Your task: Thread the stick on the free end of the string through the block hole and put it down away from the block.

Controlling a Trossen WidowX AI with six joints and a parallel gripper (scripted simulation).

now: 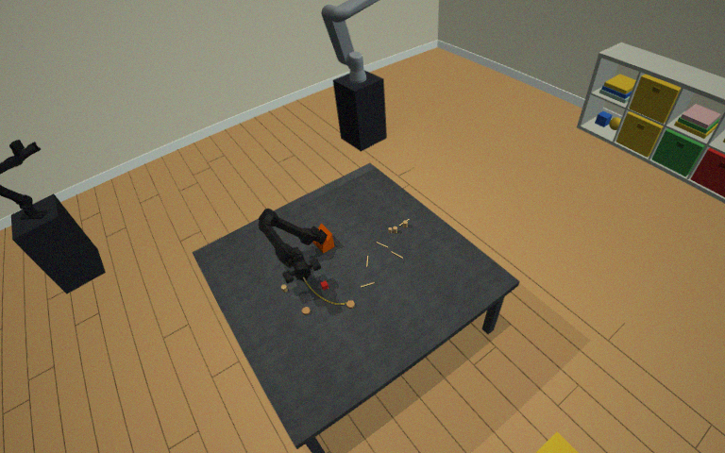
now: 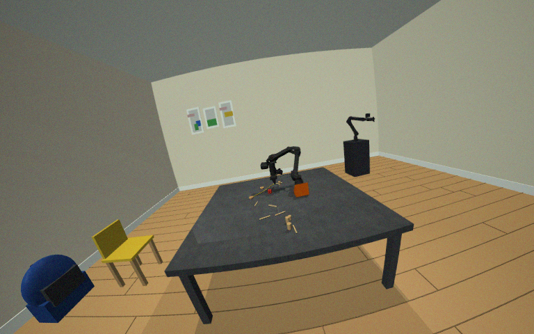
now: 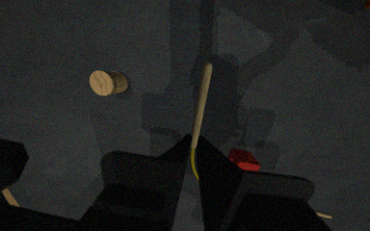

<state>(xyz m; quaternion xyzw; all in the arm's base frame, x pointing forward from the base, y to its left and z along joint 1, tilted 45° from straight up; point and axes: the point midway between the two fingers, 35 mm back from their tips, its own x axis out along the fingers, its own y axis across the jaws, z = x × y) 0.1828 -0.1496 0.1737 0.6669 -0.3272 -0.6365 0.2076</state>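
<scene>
My gripper tip is now 2 cm past the thin wooden stick. Round my gripper tip: red block (7 cm to the left, 7 cm ahead, 4 cm below); then round wooden button (24 cm ahead, 11 cm to the left, 5 cm below).
</scene>
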